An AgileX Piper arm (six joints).
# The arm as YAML. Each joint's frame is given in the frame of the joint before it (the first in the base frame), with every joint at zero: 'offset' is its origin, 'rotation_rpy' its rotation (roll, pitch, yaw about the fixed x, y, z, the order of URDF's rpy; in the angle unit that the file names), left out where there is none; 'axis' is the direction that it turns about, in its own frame. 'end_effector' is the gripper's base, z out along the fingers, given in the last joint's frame.
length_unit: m
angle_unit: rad
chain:
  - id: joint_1
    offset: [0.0, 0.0, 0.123]
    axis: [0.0, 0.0, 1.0]
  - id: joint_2
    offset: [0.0, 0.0, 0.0]
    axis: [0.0, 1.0, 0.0]
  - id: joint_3
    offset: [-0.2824, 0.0, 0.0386]
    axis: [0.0, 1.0, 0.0]
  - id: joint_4
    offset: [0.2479, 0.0, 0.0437]
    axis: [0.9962, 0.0, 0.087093]
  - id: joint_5
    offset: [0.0, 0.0, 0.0]
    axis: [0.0, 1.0, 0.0]
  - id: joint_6
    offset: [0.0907, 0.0, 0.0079]
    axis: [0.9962, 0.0, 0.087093]
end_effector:
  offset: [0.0, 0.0, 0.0]
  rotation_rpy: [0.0, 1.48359, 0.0]
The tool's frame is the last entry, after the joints.
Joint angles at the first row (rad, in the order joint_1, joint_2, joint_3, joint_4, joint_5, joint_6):
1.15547, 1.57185, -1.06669, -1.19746, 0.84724, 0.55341
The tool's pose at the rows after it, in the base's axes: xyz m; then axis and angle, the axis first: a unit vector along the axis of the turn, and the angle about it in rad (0 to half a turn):
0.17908 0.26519 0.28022 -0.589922 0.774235 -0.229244 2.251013
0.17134 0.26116 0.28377 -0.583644 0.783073 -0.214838 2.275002
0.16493 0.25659 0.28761 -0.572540 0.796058 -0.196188 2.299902
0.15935 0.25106 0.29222 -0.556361 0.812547 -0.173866 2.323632
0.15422 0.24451 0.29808 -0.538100 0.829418 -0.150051 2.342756
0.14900 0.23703 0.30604 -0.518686 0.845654 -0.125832 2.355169
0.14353 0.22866 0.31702 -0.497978 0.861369 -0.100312 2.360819
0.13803 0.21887 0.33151 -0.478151 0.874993 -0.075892 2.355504
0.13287 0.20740 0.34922 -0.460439 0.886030 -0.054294 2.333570
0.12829 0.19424 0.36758 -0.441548 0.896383 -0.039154 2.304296
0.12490 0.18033 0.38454 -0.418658 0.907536 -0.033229 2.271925
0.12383 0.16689 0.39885 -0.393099 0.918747 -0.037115 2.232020
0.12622 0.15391 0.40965 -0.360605 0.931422 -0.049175 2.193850
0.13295 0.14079 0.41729 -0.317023 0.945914 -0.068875 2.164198
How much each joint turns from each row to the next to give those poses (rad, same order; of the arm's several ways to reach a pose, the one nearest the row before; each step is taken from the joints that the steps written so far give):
0.02006, -0.02831, 0.00709, 0.05701, 0.02090, -0.02642
0.01538, -0.02646, 0.00408, 0.06096, 0.01965, -0.02353
0.00920, -0.02636, 0.00111, 0.06590, 0.01706, -0.01691
0.00408, -0.02897, 0.00001, 0.06821, 0.01580, -0.00875
0.00065, -0.03325, -0.00002, 0.06466, 0.01451, -0.00433
0.00004, -0.03838, -0.00226, 0.05900, 0.01689, -0.00152
0.00001, -0.04354, -0.00883, 0.05569, 0.02178, -0.00122
0.00001, -0.04899, -0.01633, 0.04566, 0.02727, -0.00355
-0.00002, -0.05309, -0.02317, 0.02775, 0.02943, -0.00452
0.00000, -0.05160, -0.02724, 0.01042, 0.03703, 0.00005
-0.00002, -0.04449, -0.02833, -0.00974, 0.04497, 0.01135
-0.00372, -0.03505, -0.02369, -0.03276, 0.04045, 0.02080
-0.01887, -0.02471, -0.01722, -0.04151, 0.03245, 0.02650
-0.04546, -0.01360, -0.01318, -0.03934, 0.02384, 0.02859

